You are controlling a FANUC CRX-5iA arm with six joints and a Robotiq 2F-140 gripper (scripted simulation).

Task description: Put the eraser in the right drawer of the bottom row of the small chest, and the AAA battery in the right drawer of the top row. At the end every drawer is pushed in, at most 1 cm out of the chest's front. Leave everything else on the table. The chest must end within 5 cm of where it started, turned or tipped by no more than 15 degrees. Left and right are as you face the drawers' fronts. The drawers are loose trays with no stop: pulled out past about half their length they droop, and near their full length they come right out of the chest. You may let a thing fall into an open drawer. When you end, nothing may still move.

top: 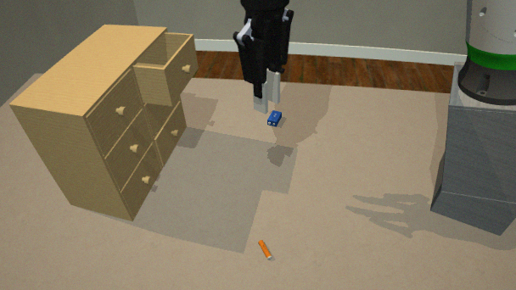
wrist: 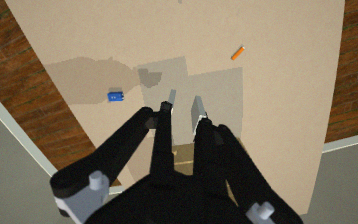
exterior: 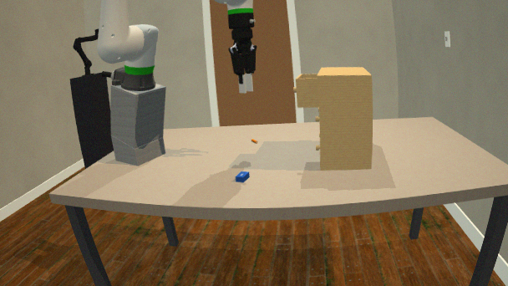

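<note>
My hand is 20 mm past the orange AAA battery, 170 mm to the right of it and 270 mm above it. From my hand the other things lie so: white eraser (380 mm ahead, 40 mm to the right, 260 mm below); small blue block (20 mm ahead, 230 mm to the right, 260 mm below).
</note>
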